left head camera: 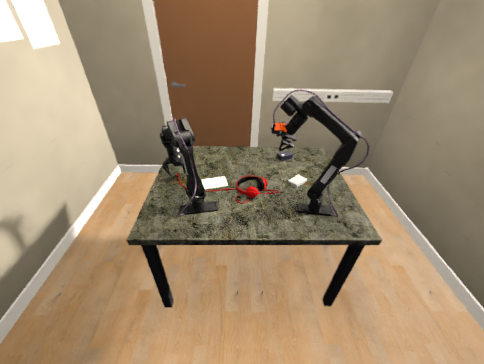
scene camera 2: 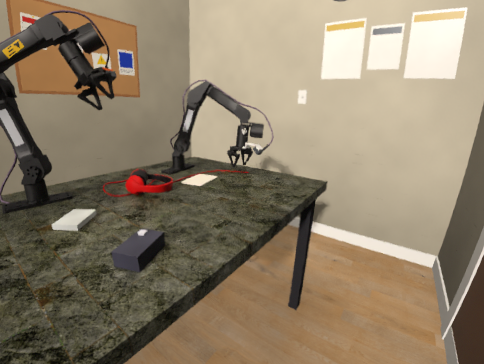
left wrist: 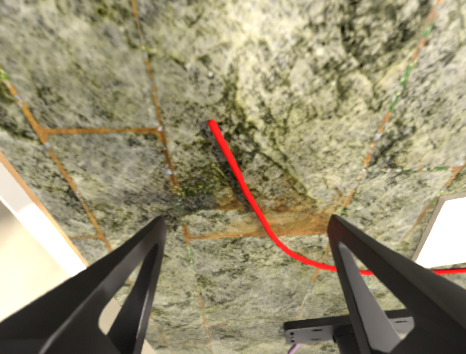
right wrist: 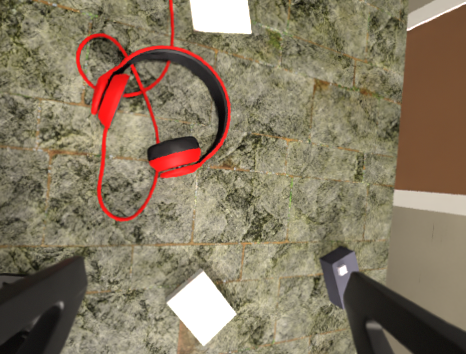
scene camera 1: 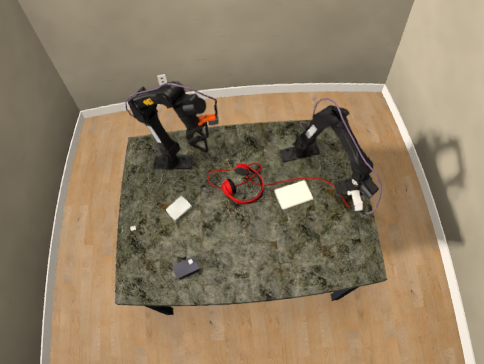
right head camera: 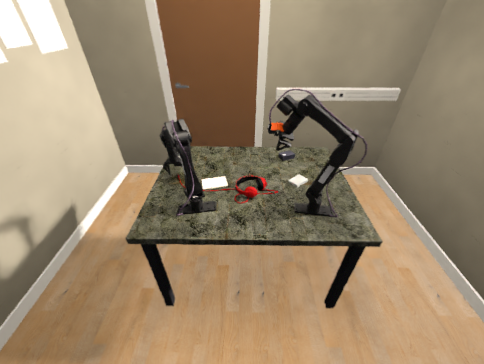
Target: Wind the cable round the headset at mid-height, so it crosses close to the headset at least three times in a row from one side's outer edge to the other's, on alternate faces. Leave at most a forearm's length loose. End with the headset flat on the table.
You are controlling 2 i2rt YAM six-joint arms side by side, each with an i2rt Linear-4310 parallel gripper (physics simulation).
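Frame: origin at the left arm's base, x down, y ahead, z right, level; centimetres.
Seen in the pictures: left gripper, fingertip midpoint: (left head camera: pixel 177 174) (scene camera 2: pixel 238 166) (left wrist: pixel 246 222) (scene camera 1: pixel 345 195) (right head camera: pixel 177 174); right gripper, fingertip midpoint: (left head camera: pixel 278 143) (scene camera 2: pixel 106 104) (right wrist: pixel 219 277) (scene camera 1: pixel 207 144) (right head camera: pixel 276 143); left arm's base at its link origin: (left head camera: pixel 199 208) (scene camera 2: pixel 178 169) (scene camera 1: pixel 299 152) (right head camera: pixel 197 208); right arm's base at its link origin: (left head camera: pixel 313 209) (scene camera 2: pixel 39 202) (right wrist: pixel 10 350) (scene camera 1: pixel 172 163) (right head camera: pixel 313 210).
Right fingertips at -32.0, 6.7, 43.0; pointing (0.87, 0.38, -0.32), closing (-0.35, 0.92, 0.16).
Pixels of each thing's top centre, then the offset from my right fingertips to it, as dx, dy, dz.
- white pad at its top centre: (scene camera 1: pixel 293 194) (scene camera 2: pixel 200 179) (left head camera: pixel 214 182) (right head camera: pixel 214 182) +31.6, +14.3, -32.3
- smaller white block at its top centre: (right wrist: pixel 203 308) (scene camera 2: pixel 75 216) (scene camera 1: pixel 178 207) (right head camera: pixel 298 179) (left head camera: pixel 297 179) +30.6, +6.8, +19.2
- dark box at its top centre: (right wrist: pixel 351 281) (scene camera 2: pixel 139 239) (scene camera 1: pixel 185 266) (right head camera: pixel 287 152) (left head camera: pixel 285 153) +28.0, +35.5, +21.3
- tiny white piece at its top centre: (scene camera 1: pixel 132 228) +31.8, +10.9, +42.9
The red and black headset (left head camera: pixel 252 192) (scene camera 1: pixel 243 201) (scene camera 2: pixel 135 184) (right wrist: pixel 225 110) lies flat near the table's middle. Its red cable (scene camera 1: pixel 310 178) (left wrist: pixel 243 185) (right wrist: pixel 100 170) lies in loops around and under the earcups, then runs past a white pad; the free end rests on the table. My left gripper (left wrist: pixel 246 222) (scene camera 2: pixel 240 164) is open and empty, low above the cable's end part, which passes between and beyond the fingers in the left wrist view. My right gripper (right wrist: pixel 219 277) (scene camera 2: pixel 105 102) is open and empty, high above the table, away from the headset.
A white pad (scene camera 1: pixel 293 195) lies between the headset and the left gripper. A smaller white block (scene camera 1: pixel 179 208) (right wrist: pixel 201 307) and a dark box (scene camera 1: pixel 186 268) (scene camera 2: pixel 131 254) lie on the other side. A tiny white piece (scene camera 1: pixel 133 228) lies near the table's edge.
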